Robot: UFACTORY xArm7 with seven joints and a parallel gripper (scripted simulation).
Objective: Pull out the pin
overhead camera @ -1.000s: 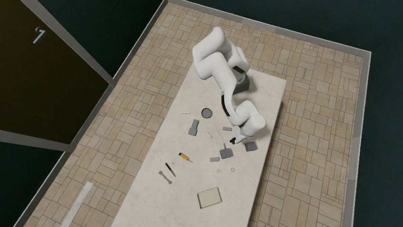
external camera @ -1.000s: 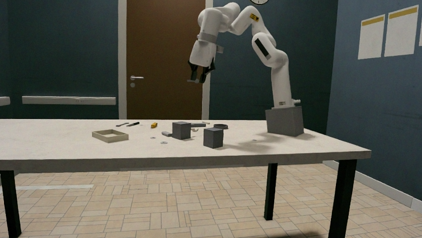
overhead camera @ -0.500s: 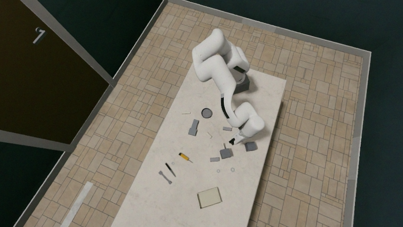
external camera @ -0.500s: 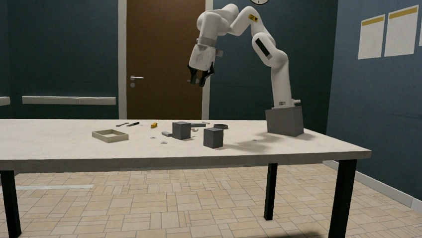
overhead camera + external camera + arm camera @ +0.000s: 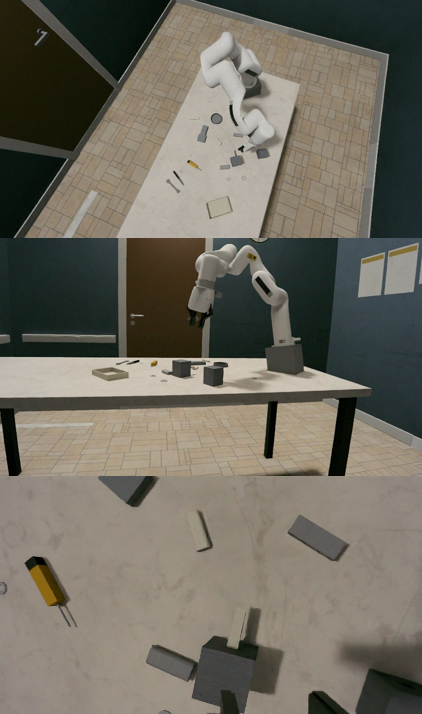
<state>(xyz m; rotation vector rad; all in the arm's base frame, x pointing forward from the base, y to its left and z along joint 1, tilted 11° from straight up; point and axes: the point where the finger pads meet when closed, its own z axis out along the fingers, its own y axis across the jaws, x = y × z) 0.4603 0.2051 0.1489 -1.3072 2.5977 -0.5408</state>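
The pale piece lies 20 cm below my hand, 4 cm to the right of it and 3 cm ahead of it. Round my hand: shallow tray 37 cm ahead, 23 cm below, 2 cm to the left; then grey cylinder 23 cm below, 13 cm ahead, 5 cm to the right.
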